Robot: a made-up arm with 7 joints. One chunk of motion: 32 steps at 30 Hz.
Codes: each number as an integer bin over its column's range. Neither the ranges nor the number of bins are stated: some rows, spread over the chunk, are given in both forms.
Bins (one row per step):
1: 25 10 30 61 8 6
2: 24 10 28 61 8 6
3: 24 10 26 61 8 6
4: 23 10 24 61 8 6
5: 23 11 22 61 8 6
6: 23 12 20 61 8 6
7: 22 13 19 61 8 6
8: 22 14 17 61 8 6
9: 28 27 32 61 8 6
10: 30 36 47 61 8 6
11: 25 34 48 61 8 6
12: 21 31 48 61 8 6
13: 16 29 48 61 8 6
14: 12 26 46 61 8 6
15: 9 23 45 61 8 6
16: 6 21 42 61 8 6
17: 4 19 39 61 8 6
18: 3 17 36 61 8 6
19: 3 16 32 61 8 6
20: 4 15 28 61 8 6
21: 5 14 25 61 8 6
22: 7 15 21 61 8 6
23: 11 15 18 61 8 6
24: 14 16 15 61 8 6
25: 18 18 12 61 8 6
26: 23 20 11 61 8 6
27: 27 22 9 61 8 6
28: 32 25 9 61 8 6
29: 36 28 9 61 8 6
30: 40 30 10 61 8 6
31: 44 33 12 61 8 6
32: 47 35 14 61 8 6
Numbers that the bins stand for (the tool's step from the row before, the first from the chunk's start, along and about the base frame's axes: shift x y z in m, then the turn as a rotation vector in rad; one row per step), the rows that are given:
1: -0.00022 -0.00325 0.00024 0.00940 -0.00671 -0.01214
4: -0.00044 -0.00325 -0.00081 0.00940 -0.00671 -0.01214
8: -0.00056 -0.00256 -0.00203 0.00940 -0.00671 -0.01214
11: -0.00022 0.00094 0.00338 0.00940 -0.00671 -0.01214
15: -0.00200 -0.00098 0.00286 0.00940 -0.00671 -0.01214
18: -0.00267 -0.00203 0.00129 0.00940 -0.00671 -0.01214
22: -0.00222 -0.00238 -0.00133 0.00940 -0.00671 -0.01214
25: -0.00100 -0.00186 -0.00290 0.00940 -0.00671 -0.01214
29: 0.00100 -0.00011 -0.00343 0.00940 -0.00671 -0.01214
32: 0.00222 0.00111 -0.00256 0.00940 -0.00671 -0.01214
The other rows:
2: -0.00033 -0.00325 -0.00011 0.00940 -0.00671 -0.01214
3: -0.00033 -0.00325 -0.00046 0.00940 -0.00671 -0.01214
5: -0.00044 -0.00308 -0.00116 0.00940 -0.00671 -0.01214
6: -0.00044 -0.00290 -0.00151 0.00940 -0.00671 -0.01214
7: -0.00056 -0.00273 -0.00168 0.00940 -0.00671 -0.01214
9: 0.00011 -0.00029 0.00059 0.00940 -0.00671 -0.01214
10: 0.00033 0.00129 0.00321 0.00940 -0.00671 -0.01214
12: -0.00067 0.00041 0.00338 0.00940 -0.00671 -0.01214
13: -0.00122 0.00006 0.00338 0.00940 -0.00671 -0.01214
14: -0.00167 -0.00046 0.00303 0.00940 -0.00671 -0.01214
16: -0.00233 -0.00133 0.00233 0.00940 -0.00671 -0.01214
17: -0.00256 -0.00168 0.00181 0.00940 -0.00671 -0.01214
19: -0.00267 -0.00221 0.00059 0.00940 -0.00671 -0.01214
20: -0.00256 -0.00238 -0.00011 0.00940 -0.00671 -0.01214
21: -0.00244 -0.00256 -0.00063 0.00940 -0.00671 -0.01214
23: -0.00178 -0.00238 -0.00186 0.00940 -0.00671 -0.01214
24: -0.00144 -0.00221 -0.00238 0.00940 -0.00671 -0.01214
26: -0.00044 -0.00151 -0.00308 0.00940 -0.00671 -0.01214
27: 0.00000 -0.00116 -0.00343 0.00940 -0.00671 -0.01214
28: 0.00056 -0.00063 -0.00343 0.00940 -0.00671 -0.01214
30: 0.00144 0.00024 -0.00325 0.00940 -0.00671 -0.01214
31: 0.00189 0.00076 -0.00290 0.00940 -0.00671 -0.01214

